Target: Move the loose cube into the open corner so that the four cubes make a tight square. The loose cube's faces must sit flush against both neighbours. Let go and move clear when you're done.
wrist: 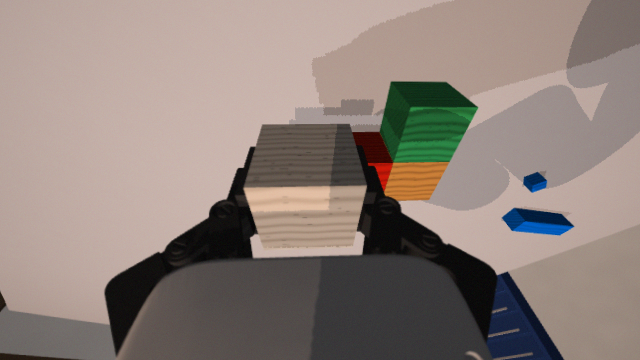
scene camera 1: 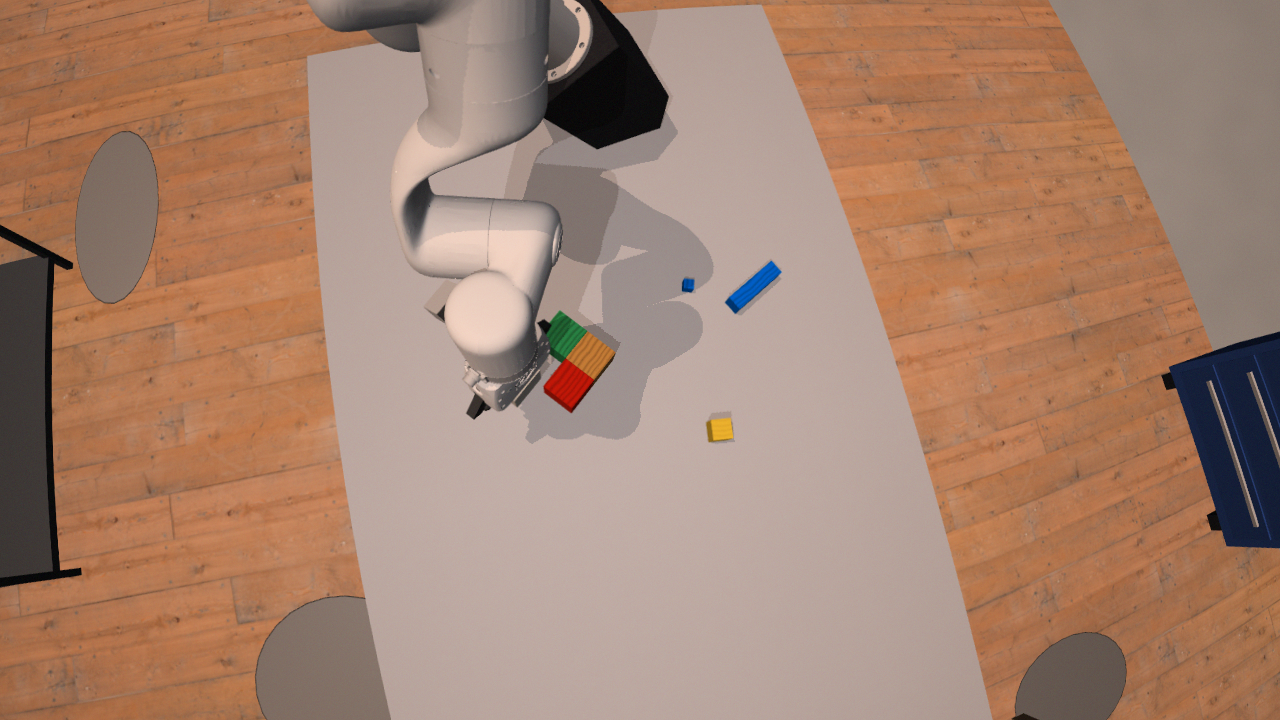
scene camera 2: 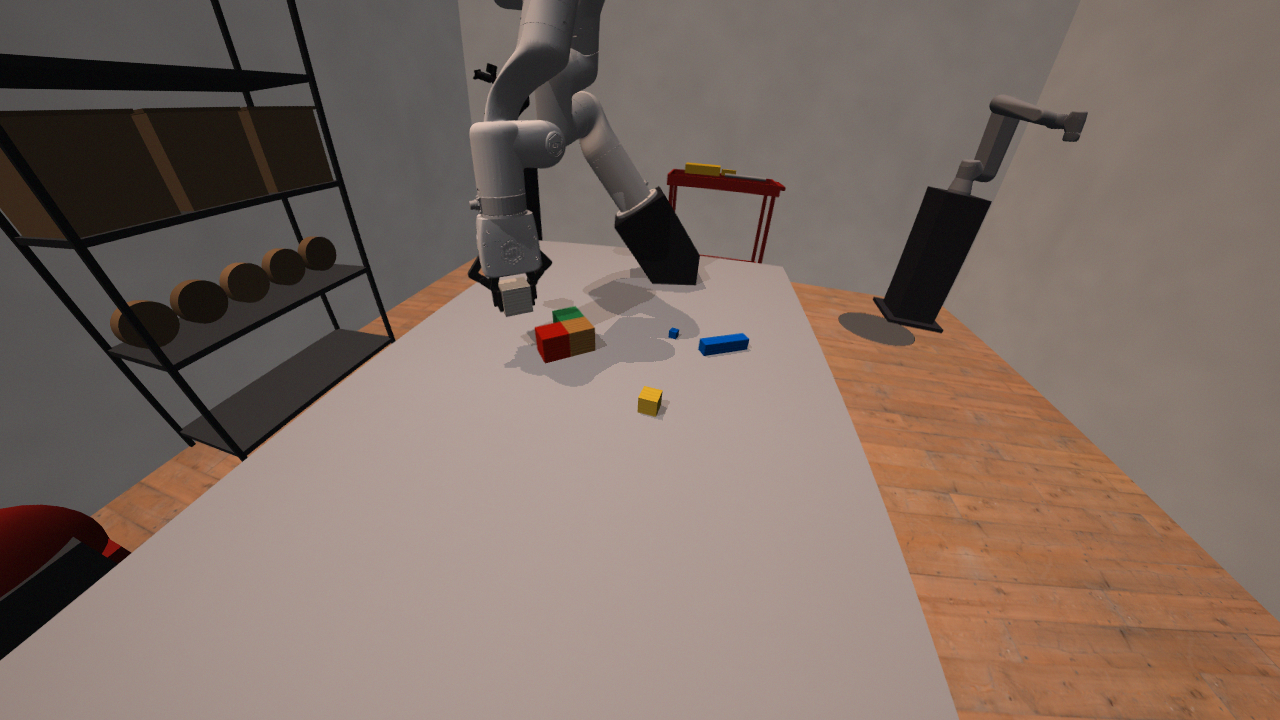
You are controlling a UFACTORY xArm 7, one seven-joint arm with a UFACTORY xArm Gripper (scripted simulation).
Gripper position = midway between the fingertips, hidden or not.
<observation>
In view: my gripper (scene camera 2: 516, 305) and a blue bar (scene camera 1: 767, 274).
The blue bar shows as well in the wrist view (wrist: 522, 220) and in scene camera 2 (scene camera 2: 736, 342). My gripper is seen too in the wrist view (wrist: 307, 164) and in scene camera 1 (scene camera 1: 514, 380).
</observation>
